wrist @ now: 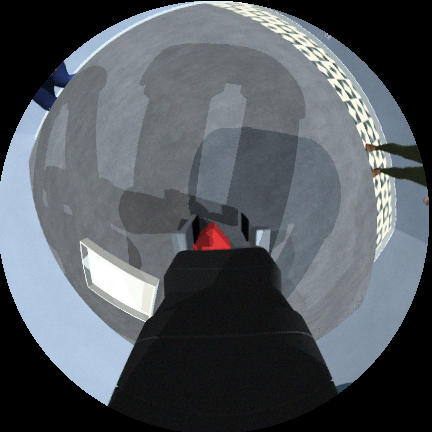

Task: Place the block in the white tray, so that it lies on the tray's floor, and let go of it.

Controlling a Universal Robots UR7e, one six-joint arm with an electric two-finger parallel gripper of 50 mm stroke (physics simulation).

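Frame: origin at the arm's base, x ahead, y left, z up, level; millimetres.
Where they show: gripper, between the fingertips: (219, 222).
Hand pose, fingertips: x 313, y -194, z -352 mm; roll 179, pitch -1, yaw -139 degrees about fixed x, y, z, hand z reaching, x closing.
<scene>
Each offset is from my fingertips to the top centre of the thing. Level surfaces: height alone.
The red block @[dx -6, dy +24, dz +23 mm] (213, 238) shows between and below my fingertips, nearer the left finger, with one corner pointing up the view. Its lower part is hidden behind the black gripper body. My gripper (219, 222) is open, with its two dark finger pads standing wide apart and nothing held between them. How high the fingertips are above the table is hard to tell. The white tray @[dx +77, dy +223, dz +12 mm] (120, 290) lies at the lower left, apart from the block. Its pale floor and raised walls show, and no block shows in the visible part; the gripper body is close to its right end.
The grey table top @[dz -8 mm] (165, 115) carries broad shadows of the arm. A patterned floor strip (345, 95) runs beyond its right edge, where a person's dark legs (400, 155) show. Blue-clad legs (50, 90) show beyond the upper left edge.
</scene>
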